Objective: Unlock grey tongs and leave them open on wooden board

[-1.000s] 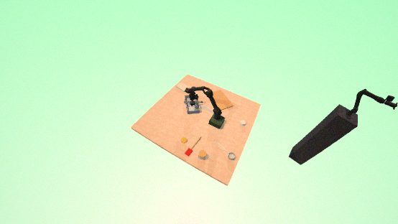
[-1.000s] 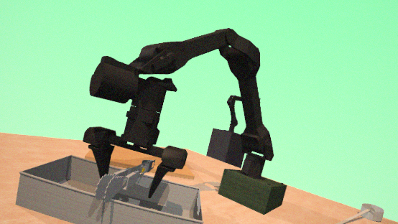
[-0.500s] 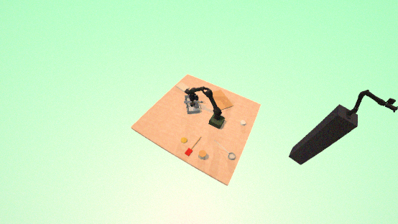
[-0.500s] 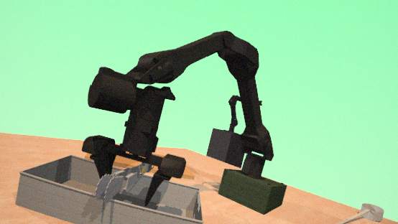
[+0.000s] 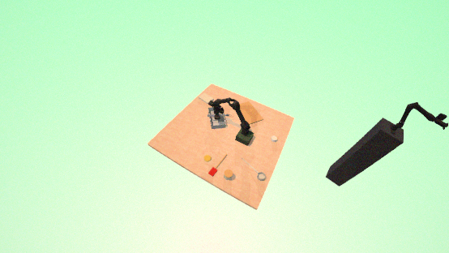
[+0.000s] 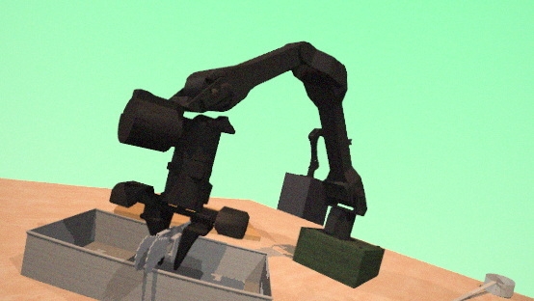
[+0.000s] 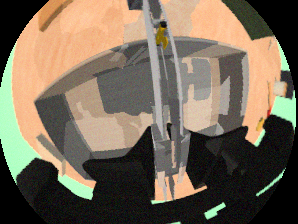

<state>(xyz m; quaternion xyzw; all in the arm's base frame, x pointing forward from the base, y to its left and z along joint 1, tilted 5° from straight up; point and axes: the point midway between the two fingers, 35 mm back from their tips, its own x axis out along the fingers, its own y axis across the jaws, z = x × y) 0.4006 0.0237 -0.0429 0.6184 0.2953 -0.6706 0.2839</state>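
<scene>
Now: gripper tip 1 cm to the left of the grey roasting tin and 1 cm short of it. The rest, counted from my gripper tip: wooden board: 37 cm to the right, 21 cm behind, 2 cm below.
</scene>
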